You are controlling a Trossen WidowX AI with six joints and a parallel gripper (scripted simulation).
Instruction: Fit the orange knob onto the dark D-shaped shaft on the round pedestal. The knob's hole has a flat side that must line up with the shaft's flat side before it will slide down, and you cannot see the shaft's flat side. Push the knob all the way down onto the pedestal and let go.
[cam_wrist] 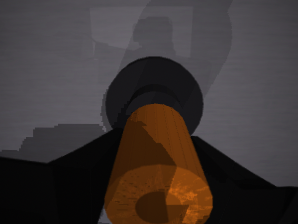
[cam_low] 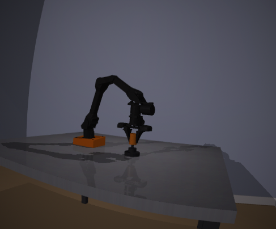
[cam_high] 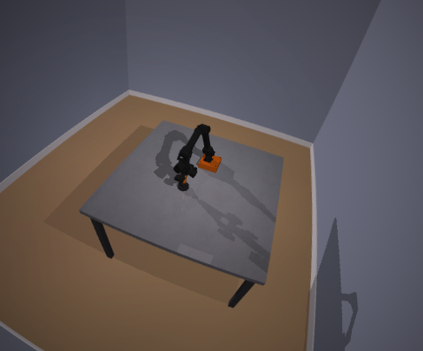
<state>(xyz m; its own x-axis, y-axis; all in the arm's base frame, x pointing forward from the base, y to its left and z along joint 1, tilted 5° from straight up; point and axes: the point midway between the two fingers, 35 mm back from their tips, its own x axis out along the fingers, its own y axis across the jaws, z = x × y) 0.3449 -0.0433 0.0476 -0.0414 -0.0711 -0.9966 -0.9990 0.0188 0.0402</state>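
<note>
My gripper tip is 2 cm below the orange knob. Also, from my gripper tip: dark round pedestal 4 cm below.
</note>
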